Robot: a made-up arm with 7 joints. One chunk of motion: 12 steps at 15 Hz.
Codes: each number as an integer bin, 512 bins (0 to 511) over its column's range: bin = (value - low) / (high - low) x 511, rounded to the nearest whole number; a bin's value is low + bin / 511 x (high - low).
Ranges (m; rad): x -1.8..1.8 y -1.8..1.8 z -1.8..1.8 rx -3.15..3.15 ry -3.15..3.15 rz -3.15..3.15
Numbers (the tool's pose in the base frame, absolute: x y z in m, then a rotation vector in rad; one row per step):
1: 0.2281 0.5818 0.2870 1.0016 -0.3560 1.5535
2: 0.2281 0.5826 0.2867 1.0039 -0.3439 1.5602
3: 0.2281 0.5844 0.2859 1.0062 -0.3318 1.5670
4: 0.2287 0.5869 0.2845 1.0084 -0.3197 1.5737
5: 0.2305 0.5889 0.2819 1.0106 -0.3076 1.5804
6: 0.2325 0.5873 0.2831 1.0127 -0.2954 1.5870
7: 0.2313 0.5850 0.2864 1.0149 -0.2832 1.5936
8: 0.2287 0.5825 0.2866 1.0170 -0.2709 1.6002
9: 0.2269 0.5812 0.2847 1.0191 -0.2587 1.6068
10: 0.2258 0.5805 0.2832 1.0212 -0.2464 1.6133
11: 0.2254 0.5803 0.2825 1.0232 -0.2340 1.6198
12: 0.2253 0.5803 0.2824 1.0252 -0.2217 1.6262
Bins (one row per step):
1: 288 338 296 337 227 382
2: 288 338 296 337 228 382
3: 288 338 296 337 229 383
4: 288 339 296 337 230 383
5: 288 339 296 337 231 384
6: 289 339 296 338 232 384
7: 288 339 296 338 233 385
8: 288 338 296 338 234 385
9: 288 338 296 338 235 386
10: 288 338 296 338 236 386
11: 287 338 296 338 237 387
12: 287 338 296 339 238 387

